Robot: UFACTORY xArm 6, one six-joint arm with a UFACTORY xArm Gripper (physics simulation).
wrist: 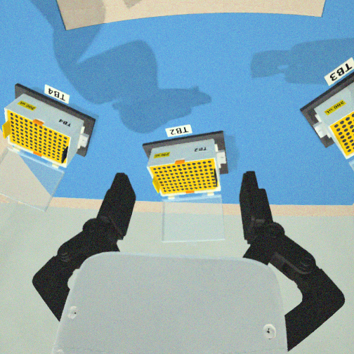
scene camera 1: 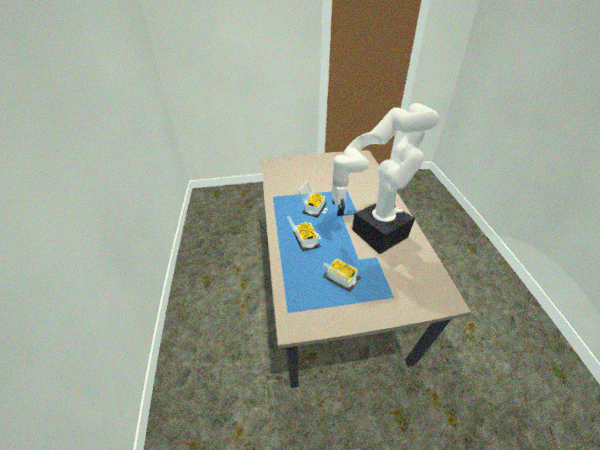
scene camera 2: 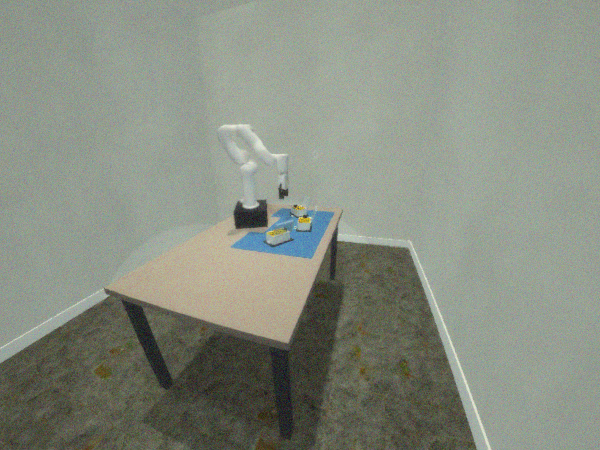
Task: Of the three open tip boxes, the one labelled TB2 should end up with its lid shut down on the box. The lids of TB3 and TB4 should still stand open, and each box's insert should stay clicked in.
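Places are measured from the arm's base along level axes (x ahead, y left, z up), in millimetres.
Pixels of known places: gripper, fingertip midpoint: [scene camera 1: 337, 209] [scene camera 2: 283, 197]; arm's base, link origin: [scene camera 1: 383, 214] [scene camera 2: 250, 205].
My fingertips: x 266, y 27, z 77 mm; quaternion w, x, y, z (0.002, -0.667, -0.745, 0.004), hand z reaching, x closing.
Note:
Ahead of a thing's pixels: the offset from my fingertips to its top centre. "pt": to the spot under its first point. Level surfaces: height alone.
The TB2 box @[dz -144, dx +144, dy -9 mm] [scene camera 1: 307, 237] [scene camera 2: 304, 226] [wrist: 184, 170] is the middle one, its yellow insert seated level. Its clear lid @[pt dz -67, dx +236, dy +15 mm] [scene camera 1: 291, 223] [wrist: 194, 218] stands open on the side away from the arm's base. The TB4 box [scene camera 1: 314, 206] [scene camera 2: 278, 237] [wrist: 40, 132] is at the left in the wrist view, lid open [wrist: 32, 177]. The TB3 box [scene camera 1: 342, 275] [scene camera 2: 298, 212] [wrist: 340, 117] is cut off at the right there; its lid @[pt dz -88, dx +94, dy +301 mm] [scene camera 1: 326, 268] stands open. My gripper [scene camera 1: 340, 207] [scene camera 2: 283, 192] [wrist: 184, 183] is open and empty, high above the mat on TB2's base side.
The boxes sit in dark holders on a blue mat @[dz -210 mm] [scene camera 1: 310, 295] [scene camera 2: 305, 250] [wrist: 225, 110], on the wooden table @[dz -213 mm] [scene camera 1: 415, 300] [scene camera 2: 215, 280]. The arm's black base block [scene camera 1: 382, 230] [scene camera 2: 251, 217] stands beside the mat. Printed name labels lie beside the holders on the base side.

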